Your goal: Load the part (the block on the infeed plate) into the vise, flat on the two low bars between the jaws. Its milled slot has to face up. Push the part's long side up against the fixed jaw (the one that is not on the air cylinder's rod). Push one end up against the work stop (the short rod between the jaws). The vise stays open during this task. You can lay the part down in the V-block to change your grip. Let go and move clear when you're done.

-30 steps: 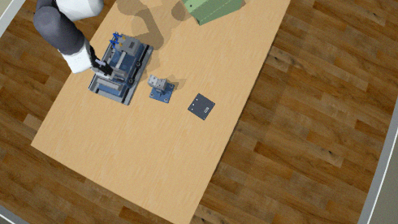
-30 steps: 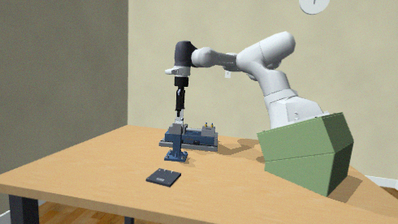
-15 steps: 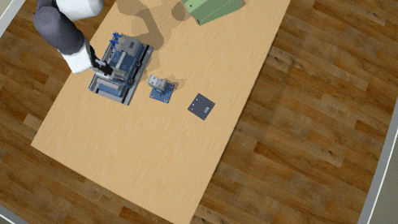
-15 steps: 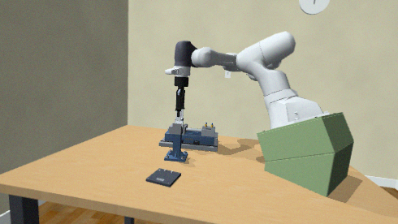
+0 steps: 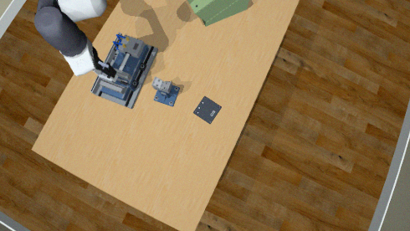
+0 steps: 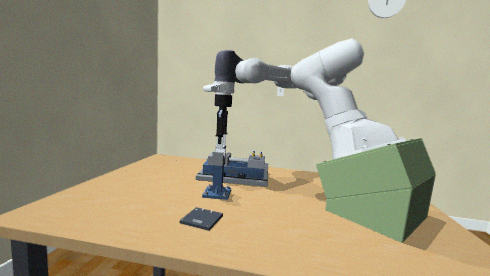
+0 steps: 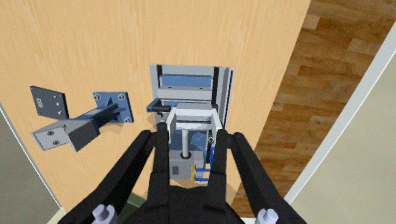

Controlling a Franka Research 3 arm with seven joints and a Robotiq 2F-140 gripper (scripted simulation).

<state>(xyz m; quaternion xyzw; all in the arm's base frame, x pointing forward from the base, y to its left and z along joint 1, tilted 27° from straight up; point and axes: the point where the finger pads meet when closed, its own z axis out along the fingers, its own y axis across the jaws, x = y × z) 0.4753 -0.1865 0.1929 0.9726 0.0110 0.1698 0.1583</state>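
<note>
The grey part is 20 mm below my hand. Also, from my hand: vise: 70 mm behind, 20 mm to the left, 100 mm below; dark work stop rod: 70 mm to the left, 50 mm below; grey air cylinder: 160 mm behind, 30 mm to the left, 60 mm below.
</note>
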